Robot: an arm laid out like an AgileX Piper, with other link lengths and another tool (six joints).
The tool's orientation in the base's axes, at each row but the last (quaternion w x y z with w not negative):
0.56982, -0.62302, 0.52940, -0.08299
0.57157, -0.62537, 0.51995, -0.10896
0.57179, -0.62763, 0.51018, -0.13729
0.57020, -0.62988, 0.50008, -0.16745
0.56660, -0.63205, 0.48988, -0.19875
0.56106, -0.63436, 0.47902, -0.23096
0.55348, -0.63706, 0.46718, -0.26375
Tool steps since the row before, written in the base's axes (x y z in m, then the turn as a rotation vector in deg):
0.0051, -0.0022, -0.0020, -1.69, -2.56, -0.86
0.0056, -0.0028, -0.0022, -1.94, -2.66, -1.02
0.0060, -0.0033, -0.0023, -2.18, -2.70, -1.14
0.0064, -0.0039, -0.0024, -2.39, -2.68, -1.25
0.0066, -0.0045, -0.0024, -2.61, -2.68, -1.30
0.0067, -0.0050, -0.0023, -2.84, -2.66, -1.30
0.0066, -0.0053, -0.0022, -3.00, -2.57, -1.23
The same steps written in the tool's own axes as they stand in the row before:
0.0048, -0.0017, 0.0029, 1.64, 1.10, -2.50
0.0056, -0.0017, 0.0031, 1.68, 1.35, -2.69
0.0062, -0.0015, 0.0033, 1.66, 1.56, -2.86
0.0069, -0.0013, 0.0036, 1.59, 1.75, -2.98
0.0074, -0.0010, 0.0036, 1.51, 1.89, -3.14
0.0078, -0.0006, 0.0037, 1.39, 1.97, -3.32
0.0079, -0.0002, 0.0037, 1.23, 1.95, -3.43

